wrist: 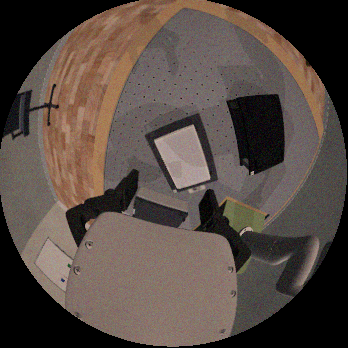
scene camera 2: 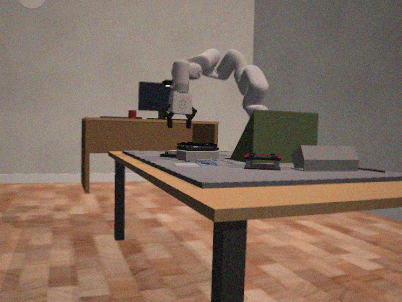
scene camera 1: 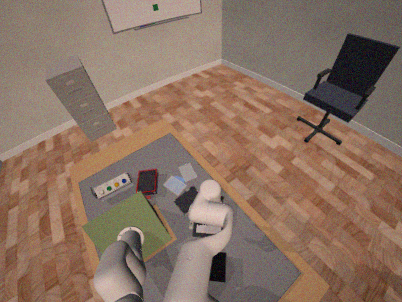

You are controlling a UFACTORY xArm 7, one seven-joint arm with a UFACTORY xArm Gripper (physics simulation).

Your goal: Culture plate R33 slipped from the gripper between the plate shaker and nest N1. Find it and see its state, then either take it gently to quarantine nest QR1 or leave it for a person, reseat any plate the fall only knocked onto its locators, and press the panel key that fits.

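Seen in the pictures: gripper, fingertip midpoint: [wrist: 170, 188] [scene camera 2: 179, 128]; arm's base, origin of the base link: [scene camera 2: 271, 141] [scene camera 1: 130, 238].
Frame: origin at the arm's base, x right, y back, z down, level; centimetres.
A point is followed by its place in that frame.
Observation:
My gripper [scene camera 2: 180, 125] {x 15.4, y -38.1, z -4.5 cm} [wrist: 170, 188] {x 15.4, y -38.1, z -4.5 cm} is open and empty, raised above the table; the arm hides it in scene camera 1. A white plate [scene camera 1: 209, 229] {x 17.8, y -34.9, z 5.6 cm} [wrist: 182, 157] {x 16.1, y -36.9, z 5.6 cm} lies within the rim of a dark nest [wrist: 205, 150] {x 19.4, y -33.0, z 7.0 cm}, ahead of the fingertips in the wrist view. The plate shaker [scene camera 1: 187, 199] {x -2.0, y -34.5, z 2.9 cm} [scene camera 2: 198, 154] {x -6.8, y -36.7, z 5.5 cm} [wrist: 160, 211] {x 1.5, y -35.4, z 2.9 cm}, a grey base with a dark top, is beside that nest. A red-edged black nest [scene camera 1: 147, 181] [scene camera 2: 262, 161] stands near the key panel [scene camera 1: 112, 186] {x -36.3, y 0.4, z 1.5 cm} [scene camera 2: 326, 159] {x -42.6, y -3.8, z 4.5 cm}, which has white, green, yellow and blue keys. I cannot read any labels or identify R33.
A bluish flat piece [scene camera 1: 175, 184] {x -16.9, y -34.5, z 7.3 cm} and a pale one [scene camera 1: 188, 172] {x -19.9, y -46.1, z 8.2 cm} lie between the red-edged nest and the shaker. A large black box [scene camera 1: 218, 266] {x 33.9, y -27.7, z 2.9 cm} [wrist: 260, 132] {x 29.4, y -26.3, z 2.9 cm} stands past the white plate's nest. A green block [scene camera 1: 125, 217] {x -7.4, y -3.5, z -7.4 cm} [scene camera 2: 285, 135] {x -12.8, y -1.2, z -2.8 cm} rises beside the arm's base.

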